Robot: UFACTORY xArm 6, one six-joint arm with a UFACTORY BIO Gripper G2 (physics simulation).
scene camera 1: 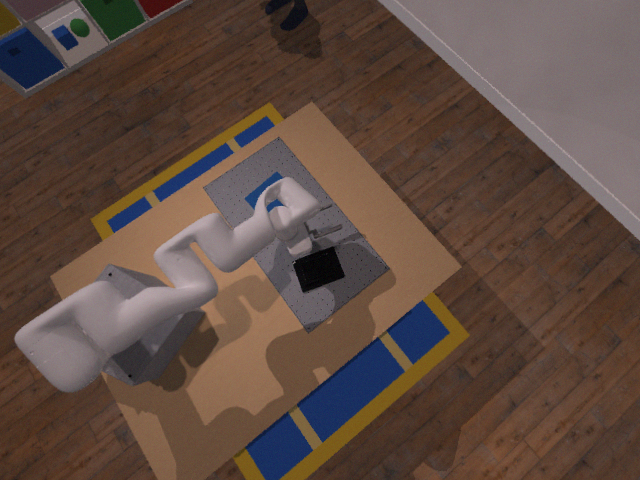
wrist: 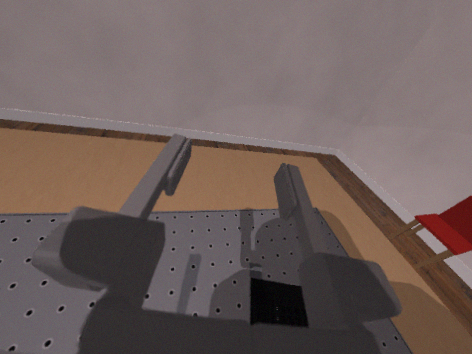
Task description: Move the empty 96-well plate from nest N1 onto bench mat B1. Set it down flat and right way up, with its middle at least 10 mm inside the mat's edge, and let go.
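Places are measured from the arm's base along level axes (x ahead, y left, z up), in metres.
Where they show: hand at its tool point: (scene camera 1: 330, 217) (wrist: 234, 177).
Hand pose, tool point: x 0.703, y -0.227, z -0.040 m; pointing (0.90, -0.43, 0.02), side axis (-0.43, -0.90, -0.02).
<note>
After its pixels a point has its place.
The black 96-well plate (scene camera 1: 318, 269) @[x 0.563, y -0.298, z -0.170 m] (wrist: 278, 305) @[x 0.629, y -0.286, z -0.169 m] is a dark rectangle with fine dots on the grey perforated board. Nest N1 cannot be told apart from it. The blue bench mat B1 (scene camera 1: 264, 188) @[x 0.659, y 0.082, z -0.194 m] lies at the other end of the board, partly hidden by the arm. My gripper (scene camera 1: 336, 216) @[x 0.703, y -0.227, z -0.039 m] (wrist: 236, 152) @[x 0.703, y -0.227, z -0.039 m] is shut with nothing between its fingers, which stand apart even so. It is tilted, with its fingers pointing outward over the board's far edge, to the side of the plate. In the wrist view the gripper body hides part of the plate.
The perforated board (scene camera 1: 227, 196) @[x 0.537, y 0.167, z -0.195 m] (wrist: 20, 270) @[x 0.749, y -0.040, z -0.195 m] lies on the tan table (scene camera 1: 351, 144) @[x 1.039, y -0.043, z -0.207 m] (wrist: 75, 170) @[x 0.922, y -0.049, z -0.208 m]. A blue and yellow floor mat (scene camera 1: 351, 395) shows beneath the table. A shelf with coloured bins and a person's legs (scene camera 1: 294, 15) are beyond it. A red chair (wrist: 440, 232) is at right.
</note>
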